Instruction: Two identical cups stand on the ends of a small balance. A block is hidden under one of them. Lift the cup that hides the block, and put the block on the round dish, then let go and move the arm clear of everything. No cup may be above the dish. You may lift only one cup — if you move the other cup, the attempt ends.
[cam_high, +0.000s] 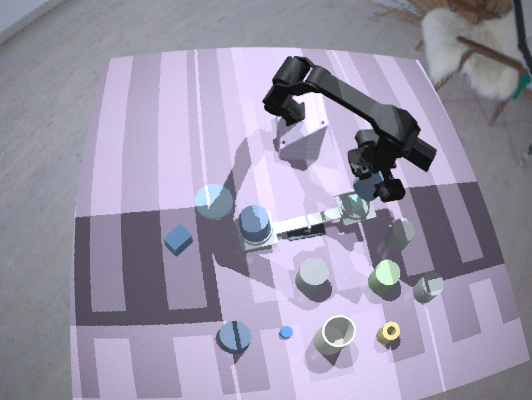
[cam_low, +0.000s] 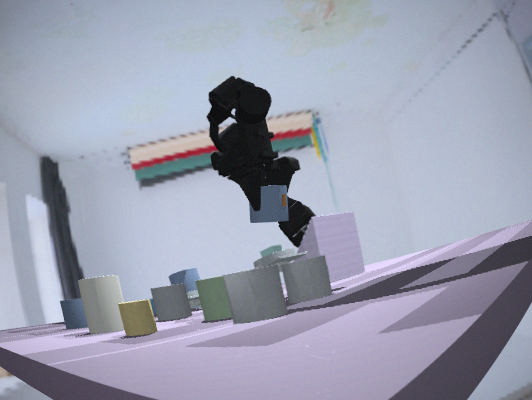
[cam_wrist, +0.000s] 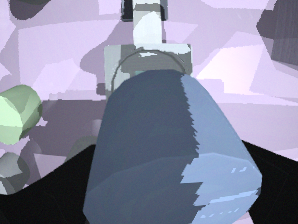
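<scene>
Right now the greenish block is 80 mm below my gripper tip and 10 mm to the right of it. Also, from my gripper tip: green cylinder: 200 mm ahead, 130 mm below, 80 mm to the left; white hollow cup: 350 mm ahead, 130 mm below, 70 mm to the right; balance: 130 mm to the right, 130 mm below, 40 mm ahead.
</scene>
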